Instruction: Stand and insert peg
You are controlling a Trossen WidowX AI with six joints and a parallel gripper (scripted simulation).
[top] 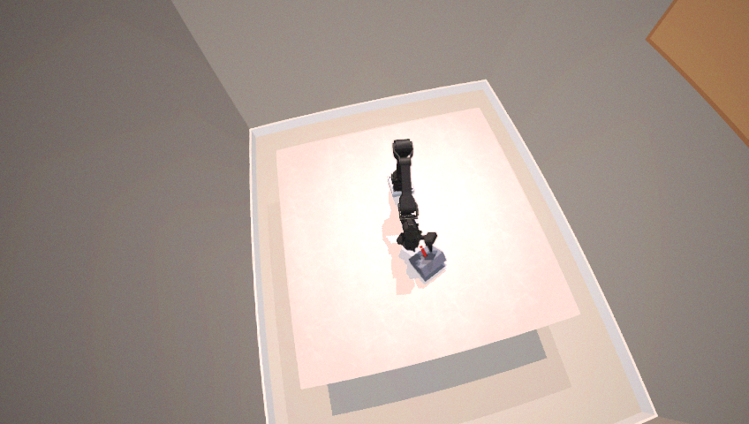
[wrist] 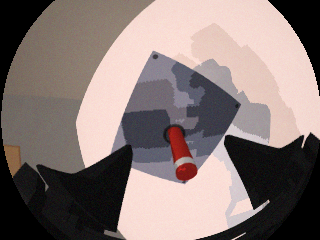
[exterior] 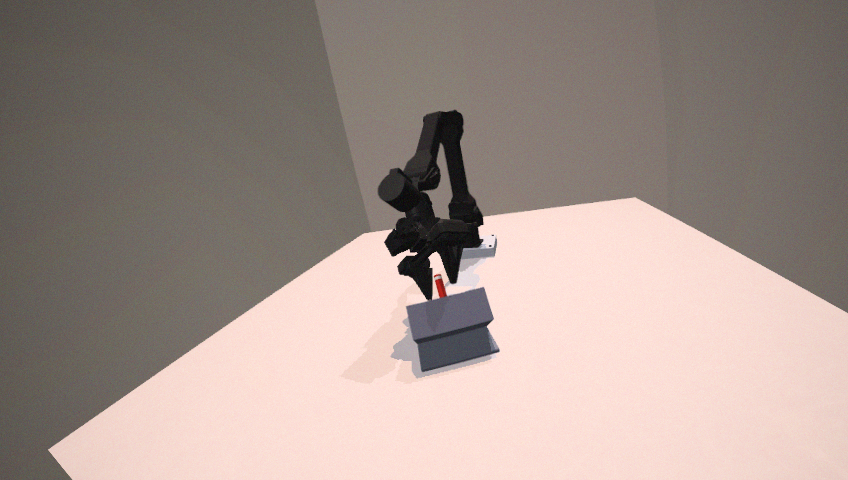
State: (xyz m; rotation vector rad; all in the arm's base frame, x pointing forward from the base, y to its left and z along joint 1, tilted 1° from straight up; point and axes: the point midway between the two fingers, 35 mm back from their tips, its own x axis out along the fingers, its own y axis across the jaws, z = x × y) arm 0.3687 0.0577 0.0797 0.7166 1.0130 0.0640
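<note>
My gripper tip is 1 cm below the red peg and 1 cm past it. The rest, counted from my gripper tip: grey sloped panel: 4 cm below, 3 cm ahead, 2 cm to the left.
</note>
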